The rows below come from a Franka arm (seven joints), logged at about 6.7 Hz.
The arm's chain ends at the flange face. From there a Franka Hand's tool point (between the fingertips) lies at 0.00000 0.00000 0.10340 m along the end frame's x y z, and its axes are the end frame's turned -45 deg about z.
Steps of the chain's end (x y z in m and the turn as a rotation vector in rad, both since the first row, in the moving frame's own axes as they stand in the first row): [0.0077 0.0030 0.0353 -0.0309 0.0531 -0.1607]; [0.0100 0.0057 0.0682 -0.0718 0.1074 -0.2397]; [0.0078 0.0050 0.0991 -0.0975 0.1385 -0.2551]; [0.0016 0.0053 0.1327 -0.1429 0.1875 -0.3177]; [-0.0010 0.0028 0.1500 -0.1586 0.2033 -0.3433]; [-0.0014 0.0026 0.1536 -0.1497 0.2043 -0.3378]
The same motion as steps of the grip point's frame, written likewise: [0.0054 0.0135 0.0351 -0.0594 0.0157 -0.1607]; [0.0072 0.0237 0.0673 -0.1267 0.0252 -0.2397]; [0.0071 0.0257 0.0976 -0.1669 0.0290 -0.2551]; [0.0043 0.0279 0.1299 -0.2336 0.0315 -0.3177]; [0.0050 0.0264 0.1466 -0.2559 0.0316 -0.3433]; [0.0054 0.0253 0.1503 -0.2503 0.0386 -0.3378]
